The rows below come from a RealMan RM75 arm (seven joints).
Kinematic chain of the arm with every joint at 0, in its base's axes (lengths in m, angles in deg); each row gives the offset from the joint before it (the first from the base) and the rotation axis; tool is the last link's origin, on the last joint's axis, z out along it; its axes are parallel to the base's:
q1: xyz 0 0 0.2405 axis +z
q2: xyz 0 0 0 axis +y
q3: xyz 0 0 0.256 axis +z
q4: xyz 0 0 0 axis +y
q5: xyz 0 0 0.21 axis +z
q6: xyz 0 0 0 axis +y
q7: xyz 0 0 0.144 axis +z
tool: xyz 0 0 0
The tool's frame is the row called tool.
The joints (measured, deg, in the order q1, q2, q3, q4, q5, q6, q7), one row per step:
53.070 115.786 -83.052 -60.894 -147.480 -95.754 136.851
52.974 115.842 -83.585 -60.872 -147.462 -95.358 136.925
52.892 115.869 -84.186 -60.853 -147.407 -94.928 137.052
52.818 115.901 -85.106 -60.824 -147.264 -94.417 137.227
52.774 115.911 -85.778 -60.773 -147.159 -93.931 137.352
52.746 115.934 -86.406 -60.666 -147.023 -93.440 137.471
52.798 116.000 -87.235 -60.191 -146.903 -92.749 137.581
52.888 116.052 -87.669 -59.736 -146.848 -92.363 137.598
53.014 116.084 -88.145 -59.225 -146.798 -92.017 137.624
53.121 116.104 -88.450 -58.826 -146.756 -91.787 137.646
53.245 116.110 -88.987 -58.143 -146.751 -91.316 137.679
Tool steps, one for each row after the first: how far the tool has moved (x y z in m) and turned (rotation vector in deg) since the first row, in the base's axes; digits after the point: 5 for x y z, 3 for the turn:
0.00036 -0.00030 -0.00164 -0.009 -0.177 0.260
0.00062 -0.00052 -0.00327 0.007 -0.368 0.536
0.00074 -0.00114 -0.00572 -0.109 -0.669 0.943
0.00082 -0.00130 -0.00752 -0.113 -0.854 1.284
0.00090 -0.00150 -0.00943 -0.135 -0.985 1.576
0.00171 -0.00179 -0.01249 -0.271 -1.273 1.822
0.00248 -0.00197 -0.01440 -0.421 -1.478 1.876
0.00339 -0.00218 -0.01627 -0.615 -1.766 1.909
0.00407 -0.00231 -0.01754 -0.753 -1.963 1.890
0.00578 -0.00234 -0.01947 -0.892 -2.359 1.863

